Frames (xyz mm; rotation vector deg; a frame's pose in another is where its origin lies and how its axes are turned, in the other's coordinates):
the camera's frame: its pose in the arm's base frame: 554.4 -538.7 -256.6 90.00 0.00 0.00
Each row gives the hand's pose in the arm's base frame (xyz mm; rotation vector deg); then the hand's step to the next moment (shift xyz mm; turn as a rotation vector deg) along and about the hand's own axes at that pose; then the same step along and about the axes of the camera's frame.
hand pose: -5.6 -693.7 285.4 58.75 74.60 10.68
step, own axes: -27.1 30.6 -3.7 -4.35 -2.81 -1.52
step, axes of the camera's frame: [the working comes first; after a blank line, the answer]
step, axes of the arm's base frame: 0.9 2.1 41.0 -3.84 -3.60 1.19

0.9 41.0 -2.1 -3.84 1.19 3.60
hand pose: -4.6 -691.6 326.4 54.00 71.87 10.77
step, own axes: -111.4 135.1 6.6 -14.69 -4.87 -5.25
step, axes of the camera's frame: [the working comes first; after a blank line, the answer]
step, axes of the arm's base frame: 15.3 14.9 173.9 -11.43 -9.19 7.21

15.3 173.9 -14.9 -11.43 7.21 9.19
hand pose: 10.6 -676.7 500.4 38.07 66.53 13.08
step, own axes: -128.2 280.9 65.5 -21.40 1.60 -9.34
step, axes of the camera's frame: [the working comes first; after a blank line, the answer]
step, axes of the arm's base frame: 54.2 134.3 280.5 -16.73 -5.91 15.26

54.2 280.5 -134.3 -16.73 15.26 5.91
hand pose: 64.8 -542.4 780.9 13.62 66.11 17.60
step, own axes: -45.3 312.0 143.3 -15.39 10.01 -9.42
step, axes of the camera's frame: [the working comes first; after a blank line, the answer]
step, axes of the arm's base frame: 79.1 271.2 200.3 -15.55 4.09 12.94

79.1 200.3 -271.2 -15.55 12.94 -4.09
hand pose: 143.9 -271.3 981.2 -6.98 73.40 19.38
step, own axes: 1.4 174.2 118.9 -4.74 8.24 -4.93
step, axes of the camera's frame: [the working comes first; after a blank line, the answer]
step, axes of the arm's base frame: 54.7 197.5 49.8 -8.27 5.57 3.91

54.7 49.8 -197.5 -8.27 3.91 -5.57
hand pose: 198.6 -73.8 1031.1 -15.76 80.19 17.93
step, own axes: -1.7 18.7 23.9 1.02 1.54 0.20
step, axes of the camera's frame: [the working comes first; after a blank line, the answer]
step, axes of the arm's base frame: 14.7 26.1 5.2 -0.25 1.56 -0.98

14.7 5.2 -26.1 -0.25 -0.98 -1.56
